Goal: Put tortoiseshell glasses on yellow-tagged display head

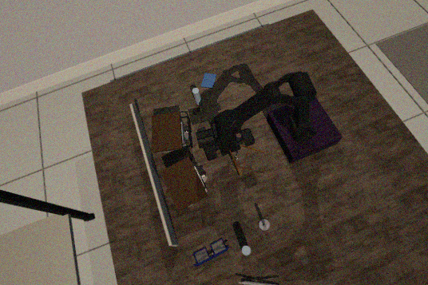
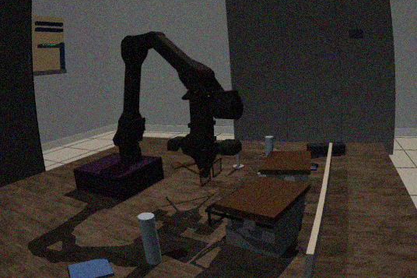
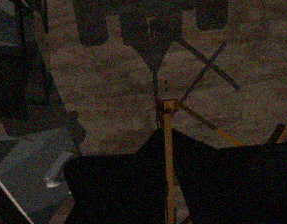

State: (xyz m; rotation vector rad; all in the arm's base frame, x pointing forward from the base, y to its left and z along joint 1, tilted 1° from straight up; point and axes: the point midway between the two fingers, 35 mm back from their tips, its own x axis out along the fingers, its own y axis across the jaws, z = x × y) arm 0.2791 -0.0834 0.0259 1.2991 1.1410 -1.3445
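My gripper tip is 20 mm short of the white-footed pin, 300 mm to the right of it and 40 mm above it. Also, from my gripper tip: blue card (100 mm behind, 390 mm to the right, 60 mm below); display head (190 mm ahead, 30 mm to the left, 10 mm below); long rail (310 mm ahead, 90 mm to the right, 10 mm below).
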